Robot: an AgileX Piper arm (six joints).
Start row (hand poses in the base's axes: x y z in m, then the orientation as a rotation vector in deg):
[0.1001, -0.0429, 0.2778, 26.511, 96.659, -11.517]
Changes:
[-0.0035, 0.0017, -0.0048, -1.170, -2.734, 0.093]
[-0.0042, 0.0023, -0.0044, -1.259, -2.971, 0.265]
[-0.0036, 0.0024, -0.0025, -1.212, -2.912, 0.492]
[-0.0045, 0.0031, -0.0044, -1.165, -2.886, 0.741]
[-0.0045, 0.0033, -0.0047, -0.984, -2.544, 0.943]
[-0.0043, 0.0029, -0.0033, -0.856, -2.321, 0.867]
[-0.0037, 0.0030, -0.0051, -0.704, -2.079, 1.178]
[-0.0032, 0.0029, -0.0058, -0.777, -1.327, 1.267]
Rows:
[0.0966, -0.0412, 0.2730, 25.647, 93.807, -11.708]
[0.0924, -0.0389, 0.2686, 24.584, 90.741, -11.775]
[0.0888, -0.0365, 0.2661, 23.378, 87.781, -11.639]
[0.0843, -0.0334, 0.2617, 22.022, 84.895, -11.277]
[0.0798, -0.0301, 0.2570, 20.653, 82.402, -10.696]
[0.0755, -0.0272, 0.2537, 19.440, 80.130, -10.134]
[0.0718, -0.0242, 0.2486, 18.129, 78.158, -9.261]
[0.0686, -0.0213, 0.2428, 16.670, 76.926, -8.501]

